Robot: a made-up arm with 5 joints.
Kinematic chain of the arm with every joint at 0, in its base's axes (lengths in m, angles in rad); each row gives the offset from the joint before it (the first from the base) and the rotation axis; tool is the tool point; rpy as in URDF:
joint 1: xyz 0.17 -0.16 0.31 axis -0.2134 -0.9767 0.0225
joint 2: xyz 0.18 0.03 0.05 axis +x
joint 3: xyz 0 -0.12 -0.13 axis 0.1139 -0.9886 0.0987
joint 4: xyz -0.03 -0.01 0 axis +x
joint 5: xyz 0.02 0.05 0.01 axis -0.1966 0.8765 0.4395
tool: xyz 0.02 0 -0.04 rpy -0.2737 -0.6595 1.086
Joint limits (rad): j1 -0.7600..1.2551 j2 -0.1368..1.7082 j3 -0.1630..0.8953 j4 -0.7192..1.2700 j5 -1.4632..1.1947
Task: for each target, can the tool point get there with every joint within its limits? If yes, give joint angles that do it. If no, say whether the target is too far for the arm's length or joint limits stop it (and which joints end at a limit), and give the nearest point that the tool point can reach.
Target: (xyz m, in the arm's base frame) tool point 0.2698 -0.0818 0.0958
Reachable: yes | joints -0.5463 0.6292 0.5190 -0.2720 0.4109
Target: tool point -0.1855 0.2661 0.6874
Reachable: no: too far | nearest point 0.2616 0.0533 0.4462 | short by 0.551 m
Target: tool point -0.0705 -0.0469 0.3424
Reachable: no: joint limits stop it (at a limit: joint 1, joint 3, joint 4, joint 5) | nearest point 0.2019 -0.0558 0.1529 | short by 0.332 m
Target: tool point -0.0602 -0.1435 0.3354
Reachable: no: joint limits stop it (at a limit: joint 1, joint 4, joint 5) | nearest point 0.1919 -0.1304 0.1373 | short by 0.321 m
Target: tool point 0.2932 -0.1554 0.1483
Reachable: yes | joints -0.5577 0.4508 0.5777 0.7641 -0.6290
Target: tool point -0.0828 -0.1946 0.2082
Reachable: no: joint limits stop it (at a limit: joint 1, joint 3, joint 4, joint 5) | nearest point 0.1725 -0.1673 0.1039 | short by 0.277 m
